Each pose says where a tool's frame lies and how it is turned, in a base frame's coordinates. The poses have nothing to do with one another.
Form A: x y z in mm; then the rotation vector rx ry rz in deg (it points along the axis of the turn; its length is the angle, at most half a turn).
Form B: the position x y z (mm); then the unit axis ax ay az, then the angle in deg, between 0 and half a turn. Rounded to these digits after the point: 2 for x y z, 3 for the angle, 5 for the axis.
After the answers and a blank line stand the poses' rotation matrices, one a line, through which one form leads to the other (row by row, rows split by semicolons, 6 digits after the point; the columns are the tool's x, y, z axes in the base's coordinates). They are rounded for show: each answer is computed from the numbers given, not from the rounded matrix.
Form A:
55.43, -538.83, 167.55, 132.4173, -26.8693, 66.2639
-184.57, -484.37, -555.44, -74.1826, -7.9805, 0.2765
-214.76, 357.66, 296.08, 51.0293, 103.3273, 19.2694
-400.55, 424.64, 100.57, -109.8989, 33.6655, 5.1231
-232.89, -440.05, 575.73, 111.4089, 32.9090, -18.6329
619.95, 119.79, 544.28, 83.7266, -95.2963, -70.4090
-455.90, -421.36, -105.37, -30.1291, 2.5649, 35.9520
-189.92, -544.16, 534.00, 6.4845, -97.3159, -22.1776
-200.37, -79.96, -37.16, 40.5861, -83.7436, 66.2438
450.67, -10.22, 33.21, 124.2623, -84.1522, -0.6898
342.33, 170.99, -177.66, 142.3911, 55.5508, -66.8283
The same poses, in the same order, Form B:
55.43, -538.83, 167.55, 0.87991, -0.17855, 0.44032, 150.490
-184.57, -484.37, -555.44, -0.99426, -0.10696, 0.00371, 74.611
-214.76, 357.66, 296.08, 0.43674, 0.88434, 0.16492, 116.841
-400.55, 424.64, 100.57, -0.95520, 0.29261, 0.04453, 115.054
-232.89, -440.05, 575.73, 0.94693, 0.27971, -0.15837, 117.653
619.95, 119.79, 544.28, 0.57710, -0.65684, -0.48530, 145.083
-455.90, -421.36, -105.37, -0.64135, 0.05460, 0.76530, 46.978
-189.92, -544.16, 534.00, 0.06483, -0.97295, -0.22173, 100.021
-200.37, -79.96, -37.16, 0.35530, -0.73311, 0.57992, 114.230
450.67, -10.22, 33.21, 0.82799, -0.56073, -0.00460, 150.077
342.33, 170.99, -177.66, 0.85359, 0.33301, -0.40061, 166.815

0.577766 -0.510718 0.636674; -0.076934 -0.810647 -0.580458; 0.812569 0.286387 -0.507656
0.991585 0.074553 -0.105833; 0.081699 0.273773 0.958318; 0.100420 -0.958900 0.265379
-0.174650 0.413465 0.893613; 0.707768 0.683654 -0.177991; -0.684515 0.601385 -0.412038
0.875302 -0.438193 0.204531; -0.357516 -0.301594 0.883868; -0.325619 -0.846775 -0.420647
0.848726 0.528080 0.028195; 0.247515 -0.349558 -0.903629; -0.467333 0.773913 -0.427387
-0.213853 -0.412097 -0.885688; -0.967667 -0.034765 0.249822; -0.133742 0.910476 -0.391339
0.812971 -0.570627 -0.116027; 0.548376 0.683232 0.482159; -0.195859 -0.455608 0.868367
-0.169081 0.144292 -0.974983; -0.292400 0.937347 0.189430; 0.941230 0.317114 -0.116297
-0.232350 -0.896206 -0.377926; 0.161453 0.347630 -0.923627; 0.959138 -0.275622 0.063923
0.413045 -0.864368 -0.286812; -0.868954 -0.279784 -0.408216; 0.272604 0.417838 -0.866660
0.464381 0.652392 -0.598944; 0.469631 -0.754771 -0.458004; -0.750864 -0.068594 -0.656885

